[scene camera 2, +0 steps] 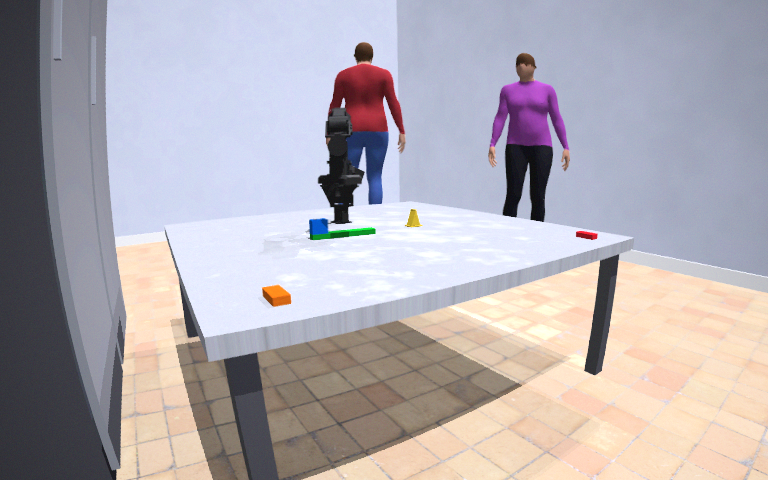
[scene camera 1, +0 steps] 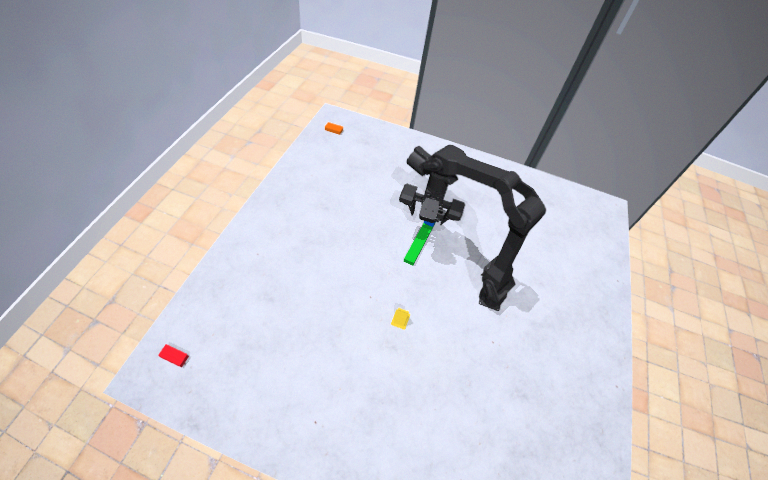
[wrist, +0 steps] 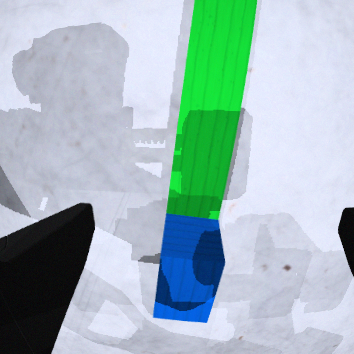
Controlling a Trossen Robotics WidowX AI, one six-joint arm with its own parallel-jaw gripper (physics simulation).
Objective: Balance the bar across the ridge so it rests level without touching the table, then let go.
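Seen in the pictures: gripper, fingertip midpoint: (scene camera 2: 339, 207) (wrist: 222, 219); arm's base, origin of the base link: (scene camera 2: 341, 222) (scene camera 1: 490, 298).
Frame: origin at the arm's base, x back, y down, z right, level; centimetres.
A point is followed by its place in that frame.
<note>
The green bar (scene camera 1: 416, 250) @[x -26.1, y -1.6, z 6.5 cm] (scene camera 2: 356, 232) @[x -28.0, y -1.1, z 8.7 cm] (wrist: 216, 75) @[x -26.4, y -1.6, z 9.3 cm] lies flat on the table, with a blue block (scene camera 1: 429, 223) @[x -25.2, y -2.6, z 17.8 cm] (scene camera 2: 318, 226) @[x -26.8, y -4.0, z 21.0 cm] (wrist: 186, 285) @[x -25.3, y -5.9, z 19.7 cm] standing on one end. The yellow ridge (scene camera 1: 400, 318) @[x -23.3, y -2.9, z -17.8 cm] (scene camera 2: 413, 219) @[x -24.7, y -2.6, z -15.7 cm] stands on the table apart from the bar, beyond its plain green end. My gripper (scene camera 1: 428, 216) @[x -26.2, y -9.1, z 13.5 cm] (wrist: 222, 219) @[x -26.2, y -9.1, z 13.5 cm] is open and empty, pointing down above the blue-block end. In the wrist view the fingers stand wide on either side of the bar, with gaps to it. The ridge does not show in the wrist view.
An orange block (scene camera 1: 334, 128) @[x -73.4, y -1.7, z 49.1 cm] (scene camera 2: 276, 295) @[x -76.5, y -1.6, z 50.7 cm] lies near one table corner and a red block (scene camera 1: 173, 355) @[x -73.7, y -1.7, z -50.1 cm] (scene camera 2: 586, 234) @[x -74.8, y -1.3, z -48.5 cm] near another. A tall grey cabinet (scene camera 1: 492, 73) stands beside the table (scene camera 1: 271, 271) @[x -63.7, y 0.0, z -17.2 cm] (scene camera 2: 453, 266) @[x -74.0, y 0.0, z 9.1 cm]. Two people stand beyond the table in scene camera 2.
</note>
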